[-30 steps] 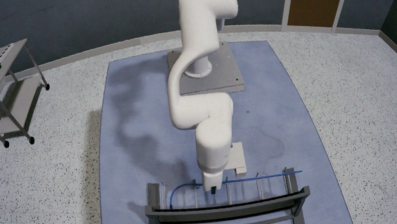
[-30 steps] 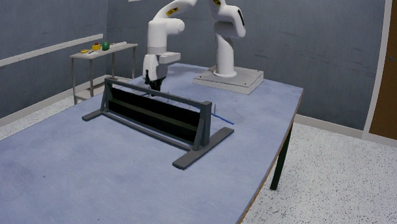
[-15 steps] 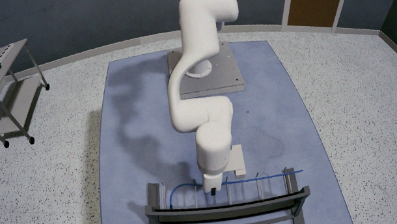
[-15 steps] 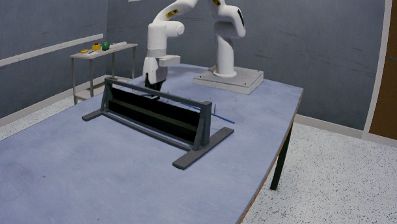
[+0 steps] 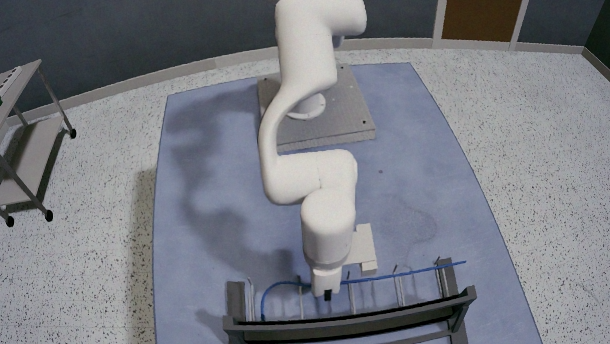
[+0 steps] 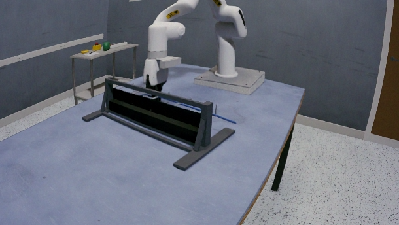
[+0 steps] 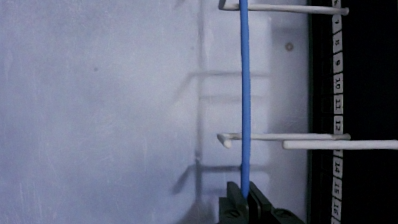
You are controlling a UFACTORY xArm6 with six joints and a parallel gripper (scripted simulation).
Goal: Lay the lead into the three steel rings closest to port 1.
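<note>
The rack lies 110 mm ahead of my hand, 30 mm to the left of it and 10 mm below it.
</note>
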